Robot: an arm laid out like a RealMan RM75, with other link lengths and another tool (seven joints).
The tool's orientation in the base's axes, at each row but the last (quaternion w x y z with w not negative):
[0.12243 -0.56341 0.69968 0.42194]
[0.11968 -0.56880 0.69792 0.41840]
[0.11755 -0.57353 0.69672 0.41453]
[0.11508 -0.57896 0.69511 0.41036]
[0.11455 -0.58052 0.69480 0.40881]
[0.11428 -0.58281 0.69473 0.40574]
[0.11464 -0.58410 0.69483 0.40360]
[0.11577 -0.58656 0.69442 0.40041]
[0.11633 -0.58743 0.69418 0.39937]
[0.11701 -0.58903 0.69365 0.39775]
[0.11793 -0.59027 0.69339 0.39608]
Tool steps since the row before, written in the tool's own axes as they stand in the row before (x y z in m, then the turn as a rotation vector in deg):
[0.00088 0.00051 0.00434 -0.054 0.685 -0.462]
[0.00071 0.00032 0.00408 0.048 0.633 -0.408]
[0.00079 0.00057 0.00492 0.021 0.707 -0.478]
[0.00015 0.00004 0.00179 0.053 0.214 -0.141]
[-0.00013 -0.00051 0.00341 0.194 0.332 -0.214]
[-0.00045 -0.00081 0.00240 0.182 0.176 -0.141]
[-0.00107 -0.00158 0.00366 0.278 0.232 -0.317]
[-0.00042 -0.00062 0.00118 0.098 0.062 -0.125]
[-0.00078 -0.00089 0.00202 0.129 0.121 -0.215]
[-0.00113 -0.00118 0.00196 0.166 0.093 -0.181]
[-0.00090 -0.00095 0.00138 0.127 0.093 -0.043]
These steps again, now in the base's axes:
[-0.00207 0.00256 -0.00300 -0.452 -0.293 0.629]
[-0.00178 0.00245 -0.00285 -0.455 -0.325 0.506]
[-0.00229 0.00295 -0.00335 -0.492 -0.356 0.600]
[-0.00065 0.00115 -0.00122 -0.164 -0.138 0.150]
[-0.00058 0.00249 -0.00232 -0.290 -0.291 0.158]
[0.00011 0.00200 -0.00161 -0.168 -0.230 0.052]
[0.00060 0.00333 -0.00237 -0.192 -0.422 0.129]
[0.00032 0.00113 -0.00077 -0.046 -0.158 0.046]
[0.00041 0.00197 -0.00120 -0.080 -0.243 0.110]
[0.00079 0.00218 -0.00106 -0.075 -0.246 0.053]
[0.00069 0.00161 -0.00073 -0.107 -0.123 -0.014]

